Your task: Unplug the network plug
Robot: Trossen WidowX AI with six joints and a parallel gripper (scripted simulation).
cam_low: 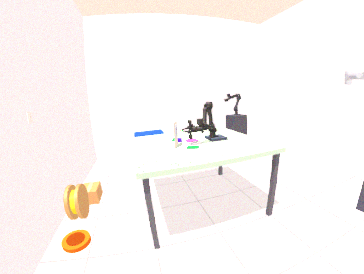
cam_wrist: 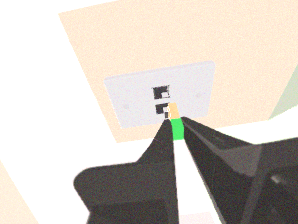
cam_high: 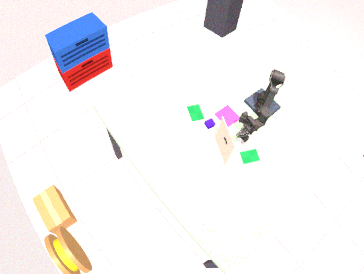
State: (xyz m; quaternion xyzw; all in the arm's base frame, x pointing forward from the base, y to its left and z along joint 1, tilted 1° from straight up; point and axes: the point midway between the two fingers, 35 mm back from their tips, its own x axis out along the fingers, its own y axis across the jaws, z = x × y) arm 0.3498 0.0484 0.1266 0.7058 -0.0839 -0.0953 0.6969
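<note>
The magenta marked square lies 170 mm behind my gripper tip, 150 mm to the right of it and 160 mm below it. Round my gripper tip: network plug: right at my gripper tip; then purple cube: 40 mm behind, 180 mm to the right, 140 mm below; then upright panel: 60 mm ahead, 30 mm to the right, 50 mm below.
</note>
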